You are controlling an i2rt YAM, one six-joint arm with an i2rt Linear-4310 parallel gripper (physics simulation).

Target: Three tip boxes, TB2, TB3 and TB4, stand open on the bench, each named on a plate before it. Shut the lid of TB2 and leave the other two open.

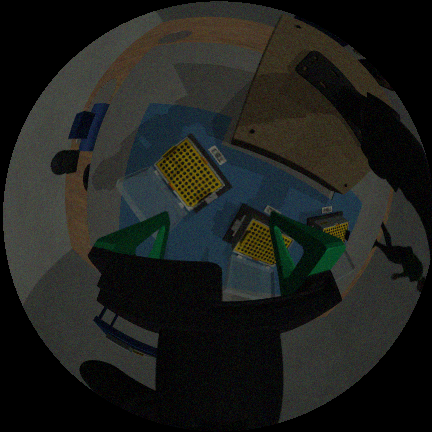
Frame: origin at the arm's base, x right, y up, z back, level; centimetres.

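Where they show: gripper, between the fingertips: (218, 216); arm's base, origin of its link: (348, 102).
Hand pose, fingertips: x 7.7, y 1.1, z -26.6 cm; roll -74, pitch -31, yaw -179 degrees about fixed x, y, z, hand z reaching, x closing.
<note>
Each offset is from my fingertips to the centre of the thing. "spot": to the spot under its first point. Level surfaces: height alone.
TB2 @[dy -13.9, dx -14.5, dz -4.8 cm] (257, 242), a dark box with a yellow tip rack, stands open right of the middle. Its clear lid @[spot: dy -10.3, dx -14.4, dz -12.1 cm] (247, 279) is folded back towards the gripper body, and its small plate @[spot: dy -20.2, dx -13.4, dz +2.0 cm] (271, 210) is partly hidden by a finger. TB3 @[dy -13.9, dx +7.1, dz -0.2 cm] (187, 172) stands open at the left, its plate @[spot: dy -20.2, dx +4.3, dz +5.9 cm] (217, 155) before it and its clear lid (150, 192) folded back. TB4 @[dy -13.9, dx -33.4, dz +7.3 cm] (335, 230), at the far right, is open, with its plate (327, 210) in front. The plates are too blurred to read surely. My gripper (218, 216) is open and empty above the bench; its right green finger covers part of TB2.
The boxes stand on a blue mat @[dy -20.4 cm] (245, 182). A large brown board (300, 125) with a black arm part (327, 72) above it fills the upper right. A blue object (92, 127) and a dark round object (65, 162) are at the left bench edge.
</note>
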